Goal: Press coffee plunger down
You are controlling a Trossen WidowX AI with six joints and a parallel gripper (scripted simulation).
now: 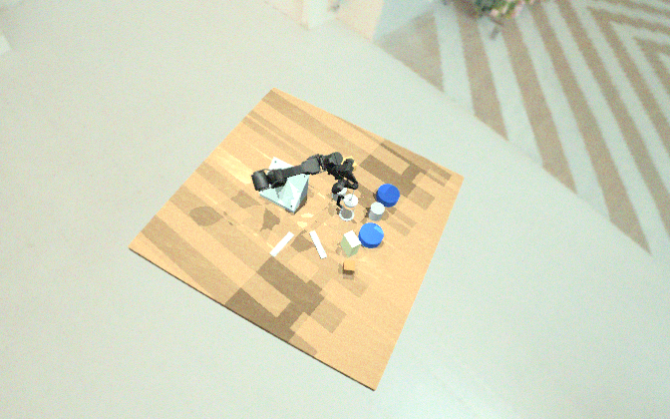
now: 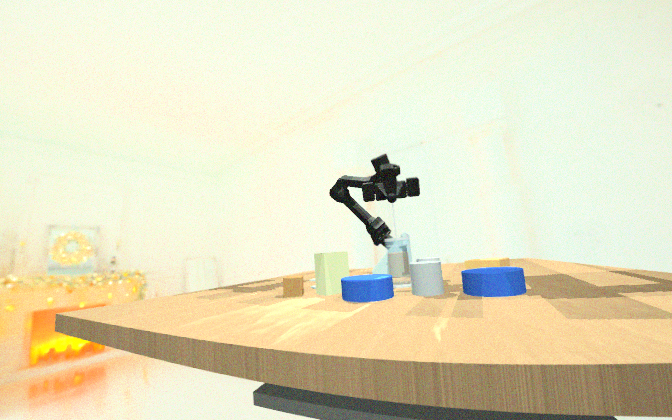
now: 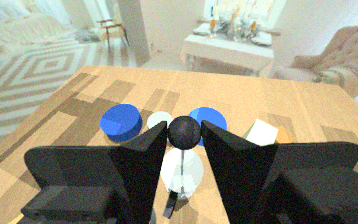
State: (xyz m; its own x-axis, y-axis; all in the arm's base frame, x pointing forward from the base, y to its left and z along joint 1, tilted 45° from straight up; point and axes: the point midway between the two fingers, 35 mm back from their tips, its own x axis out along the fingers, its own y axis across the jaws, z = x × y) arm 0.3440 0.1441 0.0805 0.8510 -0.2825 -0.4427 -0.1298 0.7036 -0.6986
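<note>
My gripper tip is 20 mm past the coffee press and 130 mm above it. The rest, counted from my gripper tip: pale green block (90 mm ahead, 170 mm to the right, 210 mm below); then tan cube (130 mm ahead, 270 mm to the right, 240 mm below).
</note>
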